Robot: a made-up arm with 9 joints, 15 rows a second.
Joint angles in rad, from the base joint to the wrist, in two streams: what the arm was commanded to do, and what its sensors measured. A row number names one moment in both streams.
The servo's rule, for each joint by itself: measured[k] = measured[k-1] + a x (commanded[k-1-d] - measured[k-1]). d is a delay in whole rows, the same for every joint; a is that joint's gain. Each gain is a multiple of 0.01, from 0.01 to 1. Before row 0 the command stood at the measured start. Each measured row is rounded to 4 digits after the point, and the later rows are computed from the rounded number. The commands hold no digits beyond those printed.
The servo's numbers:
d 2
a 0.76 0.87 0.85 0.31 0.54 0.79 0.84 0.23 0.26
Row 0, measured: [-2.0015 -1.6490 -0.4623 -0.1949 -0.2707 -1.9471 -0.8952 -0.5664 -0.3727]
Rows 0 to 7, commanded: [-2.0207 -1.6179 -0.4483 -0.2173 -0.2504 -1.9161 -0.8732 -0.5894 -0.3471]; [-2.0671 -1.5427 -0.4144 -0.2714 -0.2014 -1.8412 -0.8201 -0.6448 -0.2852]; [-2.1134 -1.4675 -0.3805 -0.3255 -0.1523 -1.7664 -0.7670 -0.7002 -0.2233]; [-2.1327 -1.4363 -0.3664 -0.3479 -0.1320 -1.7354 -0.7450 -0.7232 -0.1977]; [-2.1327 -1.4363 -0.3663 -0.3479 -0.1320 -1.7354 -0.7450 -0.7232 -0.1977]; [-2.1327 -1.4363 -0.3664 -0.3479 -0.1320 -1.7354 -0.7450 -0.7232 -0.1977]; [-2.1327 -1.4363 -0.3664 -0.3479 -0.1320 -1.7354 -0.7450 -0.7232 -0.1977]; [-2.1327 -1.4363 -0.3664 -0.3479 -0.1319 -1.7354 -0.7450 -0.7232 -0.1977]
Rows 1 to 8, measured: [-2.0015 -1.6490 -0.4623 -0.1949 -0.2707 -1.9471 -0.8952 -0.5664 -0.3727]; [-2.0015 -1.6490 -0.4623 -0.1949 -0.2707 -1.9471 -0.8952 -0.5664 -0.3727]; [-2.0161 -1.6219 -0.4504 -0.2018 -0.2597 -1.9226 -0.8767 -0.5717 -0.3660]; [-2.0549 -1.5530 -0.4198 -0.2234 -0.2282 -1.8583 -0.8292 -0.5885 -0.3450]; [-2.0994 -1.4786 -0.3864 -0.2551 -0.1872 -1.7857 -0.7770 -0.6142 -0.3134]; [-2.1247 -1.4418 -0.3694 -0.2839 -0.1574 -1.7460 -0.7501 -0.6393 -0.2833]; [-2.1308 -1.4370 -0.3668 -0.3037 -0.1437 -1.7376 -0.7458 -0.6586 -0.2610]; [-2.1322 -1.4364 -0.3665 -0.3174 -0.1374 -1.7359 -0.7451 -0.6735 -0.2445]
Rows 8 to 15, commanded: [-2.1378 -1.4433 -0.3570 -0.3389 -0.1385 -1.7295 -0.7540 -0.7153 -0.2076]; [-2.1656 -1.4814 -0.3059 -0.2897 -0.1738 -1.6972 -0.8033 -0.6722 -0.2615]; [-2.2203 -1.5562 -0.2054 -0.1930 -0.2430 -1.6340 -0.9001 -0.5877 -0.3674]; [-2.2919 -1.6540 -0.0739 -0.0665 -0.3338 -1.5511 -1.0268 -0.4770 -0.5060]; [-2.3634 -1.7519 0.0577 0.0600 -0.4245 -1.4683 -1.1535 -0.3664 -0.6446]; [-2.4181 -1.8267 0.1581 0.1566 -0.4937 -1.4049 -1.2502 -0.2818 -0.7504]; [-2.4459 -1.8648 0.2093 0.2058 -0.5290 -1.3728 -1.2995 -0.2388 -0.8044]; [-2.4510 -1.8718 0.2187 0.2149 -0.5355 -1.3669 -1.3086 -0.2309 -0.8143]
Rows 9 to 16, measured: [-2.1326 -1.4363 -0.3664 -0.3269 -0.1345 -1.7355 -0.7450 -0.6849 -0.2323]; [-2.1327 -1.4363 -0.3664 -0.3334 -0.1331 -1.7354 -0.7450 -0.6937 -0.2233]; [-2.1366 -1.4424 -0.3584 -0.3351 -0.1360 -1.7307 -0.7526 -0.6987 -0.2192]; [-2.1586 -1.4763 -0.3138 -0.3210 -0.1564 -1.7042 -0.7952 -0.6926 -0.2302]; [-2.2055 -1.5458 -0.2217 -0.2813 -0.2032 -1.6487 -0.8833 -0.6685 -0.2659]; [-2.2712 -1.6399 -0.0961 -0.2147 -0.2737 -1.5716 -1.0038 -0.6245 -0.3283]; [-2.3413 -1.7373 0.0346 -0.1295 -0.3551 -1.4900 -1.1295 -0.5651 -0.4105]; [-2.3997 -1.8151 0.1396 -0.0408 -0.4299 -1.4228 -1.2309 -0.4999 -0.4989]
